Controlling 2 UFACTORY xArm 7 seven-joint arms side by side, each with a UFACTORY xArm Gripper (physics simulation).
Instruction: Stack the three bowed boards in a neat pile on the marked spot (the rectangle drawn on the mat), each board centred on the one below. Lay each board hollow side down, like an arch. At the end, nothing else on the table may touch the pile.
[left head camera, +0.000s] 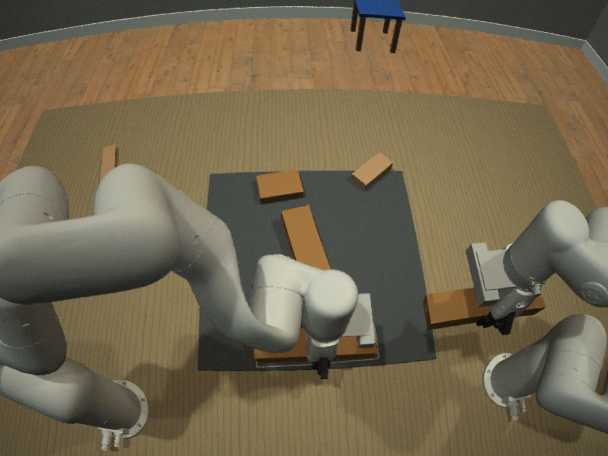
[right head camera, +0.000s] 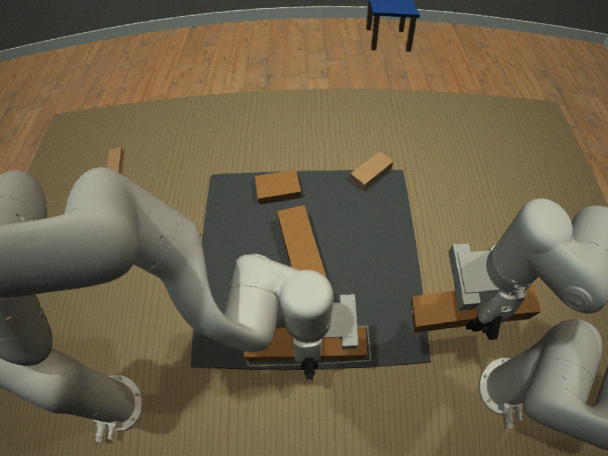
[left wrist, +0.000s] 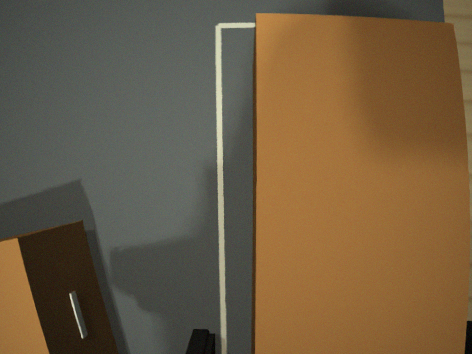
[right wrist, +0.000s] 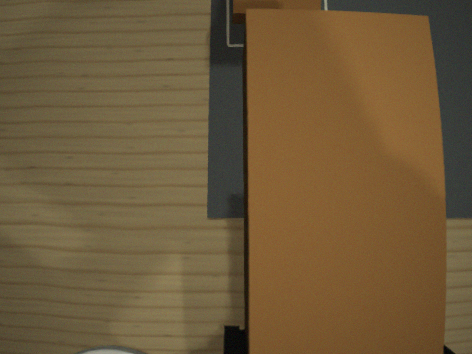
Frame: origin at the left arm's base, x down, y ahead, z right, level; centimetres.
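Where they show: right gripper, fingertip midpoint: (left head camera: 480, 308) (right head camera: 471, 311); left arm's base, link origin: (left head camera: 121, 409) (right head camera: 117, 403); right arm's base, link origin: (left head camera: 506, 380) (right head camera: 504, 386).
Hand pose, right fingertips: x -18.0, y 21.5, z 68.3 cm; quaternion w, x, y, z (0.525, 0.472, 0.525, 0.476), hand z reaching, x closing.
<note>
Each offset is from my right fingertips to the top centre of the thing. Level surfaces: height alone.
One bowed board @(dx +12.6, dy -3.3, dz -29.1 cm) (left head camera: 357, 347) (right head camera: 340, 347) (left wrist: 360, 175) (right wrist: 280, 6) lies arch-like, hollow side down, within the marked rectangle (left head camera: 285, 366) (right head camera: 370, 345) (left wrist: 220, 150) (right wrist: 228, 25). My left gripper (left head camera: 322, 368) (right head camera: 309, 369) (left wrist: 334, 342) is open around its middle; a gap shows between one finger and the board's edge. My right gripper (left head camera: 495, 322) (right head camera: 484, 327) (right wrist: 341, 345) is shut on a second bowed board @(dx -4.0, dy +0.0, dz +0.4 cm) (left head camera: 452, 307) (right head camera: 440, 310) (right wrist: 345, 175), held level above the table off the mat's right edge. A third long board @(dx +12.7, dy +16.7, dz -31.5 cm) (left head camera: 305, 237) (right head camera: 300, 240) (left wrist: 10, 300) lies slanted mid-mat, partly hidden by my left arm.
A short orange block @(dx +14.9, dy +35.5, dz -39.6 cm) (left head camera: 280, 185) (right head camera: 277, 185) lies at the back left of the dark mat @(dx +17.4 cm) (left head camera: 370, 225). A paler block @(dx +14.7, dy +42.4, dz -16.6 cm) (left head camera: 372, 170) (right head camera: 371, 170) lies across its back right edge. A narrow pale piece @(dx +16.3, dy +34.0, dz -86.5 cm) (left head camera: 108, 162) (right head camera: 114, 159) lies far left, partly behind my left arm.
</note>
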